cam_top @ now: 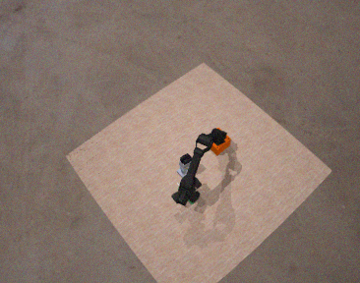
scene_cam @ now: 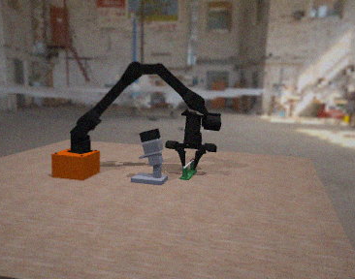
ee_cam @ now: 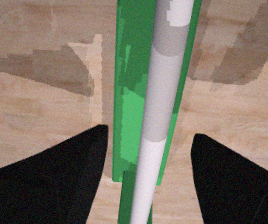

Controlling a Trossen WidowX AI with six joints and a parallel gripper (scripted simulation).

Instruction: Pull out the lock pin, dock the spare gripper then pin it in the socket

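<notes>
Right now the green cradle is 1 cm to the left of my gripper tip. The rest, counted from my gripper tip: spare gripper: 13 cm to the right, 10 cm above, 8 cm behind; mount: 13 cm to the right, 8 cm behind, 3 cm above.
</notes>
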